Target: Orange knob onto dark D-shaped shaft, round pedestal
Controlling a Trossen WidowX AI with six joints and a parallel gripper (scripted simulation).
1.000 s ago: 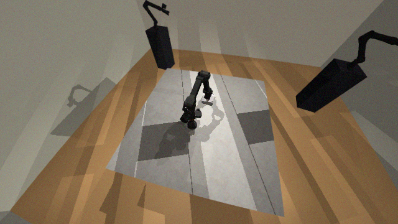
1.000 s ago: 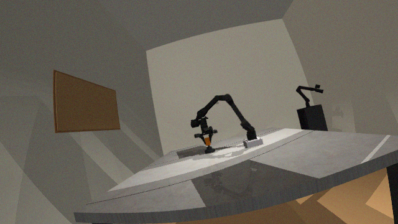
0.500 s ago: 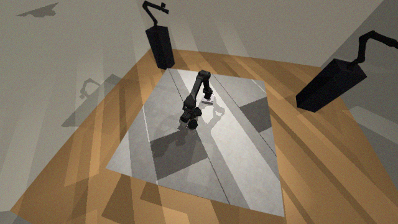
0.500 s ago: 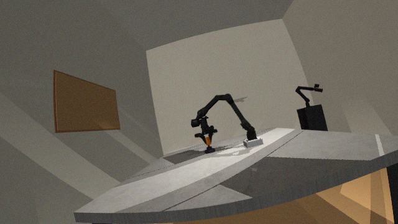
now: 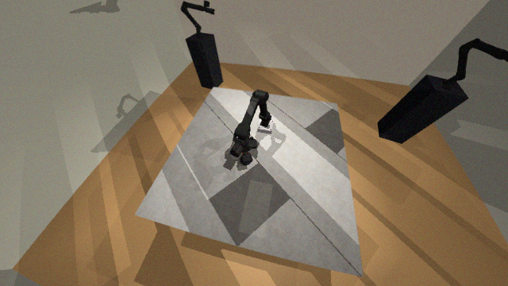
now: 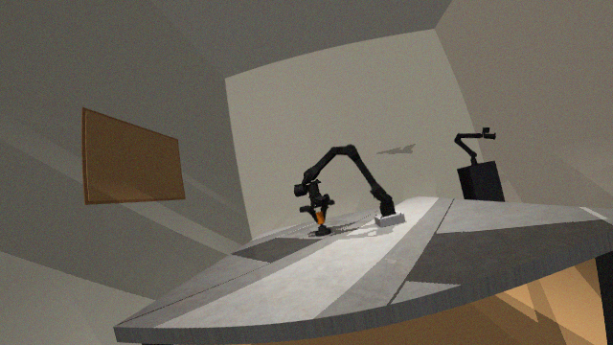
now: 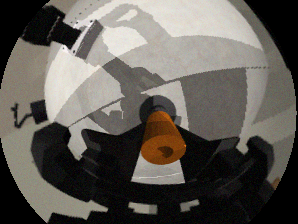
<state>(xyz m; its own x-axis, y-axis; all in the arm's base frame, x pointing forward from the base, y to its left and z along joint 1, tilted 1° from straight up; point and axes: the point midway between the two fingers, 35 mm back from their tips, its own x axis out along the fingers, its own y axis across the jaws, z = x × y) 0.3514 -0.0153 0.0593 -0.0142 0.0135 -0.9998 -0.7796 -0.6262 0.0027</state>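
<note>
My gripper tip is 20 mm below the orange knob. The rest, counted from my gripper tip: dark round pedestal 40 mm below.
</note>
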